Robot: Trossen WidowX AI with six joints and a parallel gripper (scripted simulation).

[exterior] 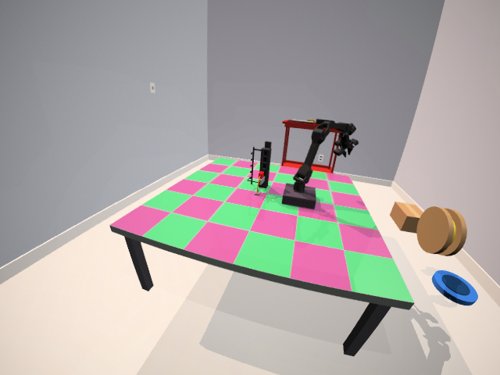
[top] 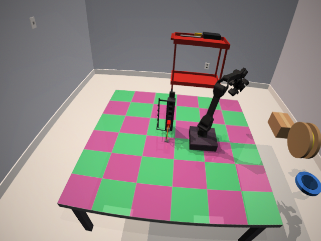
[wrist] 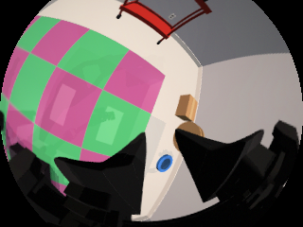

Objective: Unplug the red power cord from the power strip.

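The red plug lies 580 mm ahead of my gripper tip, 320 mm to the left of it and 120 mm below it.
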